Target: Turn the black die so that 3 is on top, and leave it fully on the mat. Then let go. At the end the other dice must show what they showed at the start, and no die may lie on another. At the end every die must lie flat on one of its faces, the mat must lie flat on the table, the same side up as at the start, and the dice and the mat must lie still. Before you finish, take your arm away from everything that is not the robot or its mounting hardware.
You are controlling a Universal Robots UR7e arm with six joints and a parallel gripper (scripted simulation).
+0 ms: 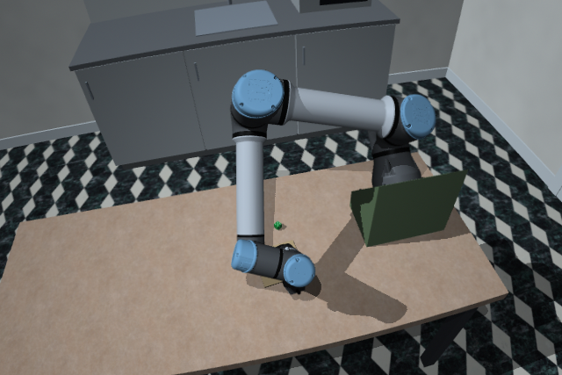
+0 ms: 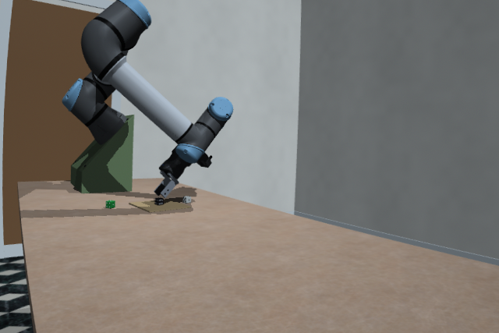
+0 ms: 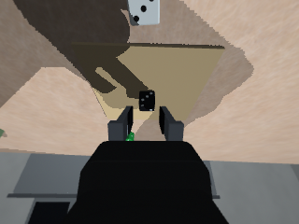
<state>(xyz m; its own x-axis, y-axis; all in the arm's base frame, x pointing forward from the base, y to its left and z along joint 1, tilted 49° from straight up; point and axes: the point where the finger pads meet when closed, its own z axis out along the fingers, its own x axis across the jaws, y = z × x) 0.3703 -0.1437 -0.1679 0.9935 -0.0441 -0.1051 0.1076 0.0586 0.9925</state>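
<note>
Now: hand 30 mm above the black die and 10 mm to the left of it. Also, from my hand: green die (160 mm to the right, 40 mm below, 30 mm behind); then tan mat (50 mm below, 10 mm to the right); then white die (90 mm to the left, 40 mm below, 10 mm behind).
</note>
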